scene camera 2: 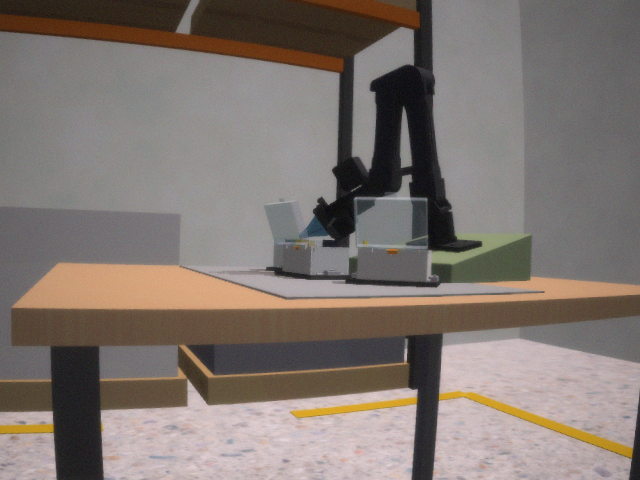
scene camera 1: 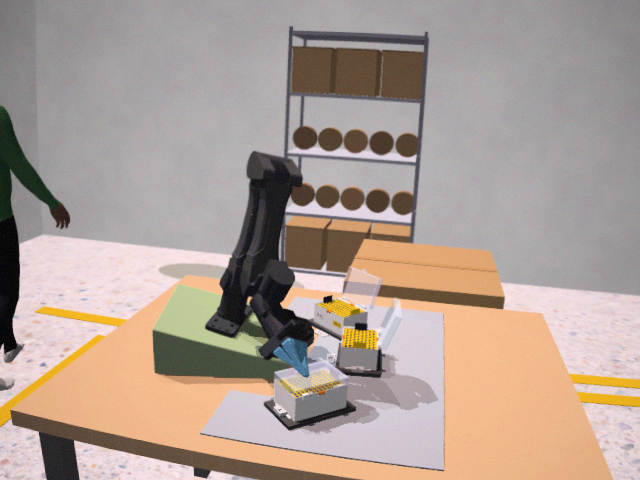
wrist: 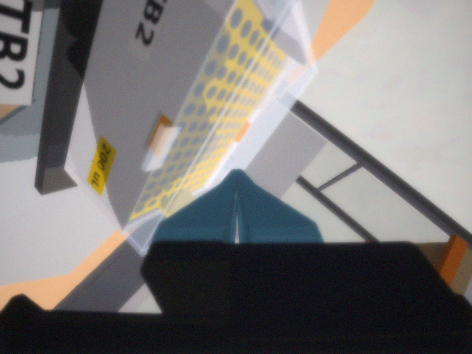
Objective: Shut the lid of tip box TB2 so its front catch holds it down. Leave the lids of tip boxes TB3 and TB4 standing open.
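Frame: origin at the arm's base, x right, y ahead, z up, level; centimetres.
Where they show: gripper, between the fingertips: [scene camera 2: 299,237] [scene camera 1: 306,376] [wrist: 236,177]; arm's base, origin of its link: [scene camera 2: 442,246] [scene camera 1: 229,318].
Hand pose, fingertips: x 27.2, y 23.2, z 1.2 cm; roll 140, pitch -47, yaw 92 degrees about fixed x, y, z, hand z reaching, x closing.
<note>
Each offset is from my fingertips to the top centre of the thing. "pt": to the spot under its first point. Level surfaces: height alone.
Tip box TB2 {dx -2.8, dy -0.2, dz -0.5 cm} [scene camera 1: 315,405] [wrist: 132,85] stands nearest in scene camera 1, its label readable in the wrist view. Its clear lid {pt dx -5.1, dy +4.7, dz -0.5 cm} [scene camera 1: 333,369] [wrist: 300,82] lies low over the yellow rack; I cannot tell whether the front catch {pt dx -6.3, dy -2.0, dz -1.9 cm} [wrist: 160,132] is engaged. My gripper [scene camera 1: 306,374] [scene camera 2: 302,237] [wrist: 236,177] is shut and empty, its blue fingertips at the lid's top; contact is unclear. Two other tip boxes have lids standing open: the middle one {dx -25.8, dy +7.6, dz -1.6 cm} [scene camera 1: 359,357] [scene camera 2: 328,260] and the back one {dx -43.7, dy +1.6, dz -1.6 cm} [scene camera 1: 336,317] [scene camera 2: 392,266]. Their labels are unreadable, so I cannot tell TB3 from TB4.
The boxes stand on dark bases on a grey mat {dz -8.2 cm} [scene camera 1: 413,444] [scene camera 2: 289,291] on the wooden table {dz -8.5 cm} [scene camera 1: 496,413] [scene camera 2: 129,289]. The arm is mounted on a green wedge [scene camera 1: 206,356] [scene camera 2: 491,263]. The middle box's raised lid {pt dx -20.1, dy +15.7, dz +4.0 cm} [scene camera 1: 391,325] leans away from the arm.
</note>
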